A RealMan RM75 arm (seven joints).
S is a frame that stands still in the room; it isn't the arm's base.
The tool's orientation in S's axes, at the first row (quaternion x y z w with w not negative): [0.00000, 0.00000, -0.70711, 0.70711]
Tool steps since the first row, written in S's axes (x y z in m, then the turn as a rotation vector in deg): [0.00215, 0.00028, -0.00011, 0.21, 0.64, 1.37]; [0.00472, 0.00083, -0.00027, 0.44, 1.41, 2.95]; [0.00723, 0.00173, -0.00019, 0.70, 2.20, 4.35]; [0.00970, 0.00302, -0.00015, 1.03, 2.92, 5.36]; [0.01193, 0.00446, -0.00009, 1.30, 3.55, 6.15]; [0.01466, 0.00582, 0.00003, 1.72, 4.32, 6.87]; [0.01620, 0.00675, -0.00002, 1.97, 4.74, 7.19]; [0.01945, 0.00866, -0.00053, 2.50, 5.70, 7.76]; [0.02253, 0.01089, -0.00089, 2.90, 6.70, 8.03]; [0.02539, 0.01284, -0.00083, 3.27, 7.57, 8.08]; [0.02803, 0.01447, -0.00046, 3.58, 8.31, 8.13]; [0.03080, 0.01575, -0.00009, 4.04, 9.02, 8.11]
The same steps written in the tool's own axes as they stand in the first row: [-0.00028, 0.00215, -0.00011, -0.64, 0.21, 1.37]; [-0.00083, 0.00472, -0.00027, -1.41, 0.44, 2.95]; [-0.00173, 0.00723, -0.00019, -2.20, 0.70, 4.35]; [-0.00302, 0.00970, -0.00015, -2.92, 1.03, 5.36]; [-0.00446, 0.01193, -0.00009, -3.55, 1.30, 6.15]; [-0.00582, 0.01466, 0.00003, -4.32, 1.72, 6.87]; [-0.00675, 0.01620, -0.00002, -4.74, 1.97, 7.19]; [-0.00866, 0.01945, -0.00053, -5.70, 2.50, 7.76]; [-0.01089, 0.02253, -0.00089, -6.70, 2.90, 8.03]; [-0.01284, 0.02539, -0.00083, -7.57, 3.27, 8.08]; [-0.01447, 0.02803, -0.00046, -8.31, 3.58, 8.13]; [-0.01575, 0.03080, -0.00009, -9.02, 4.04, 8.11]
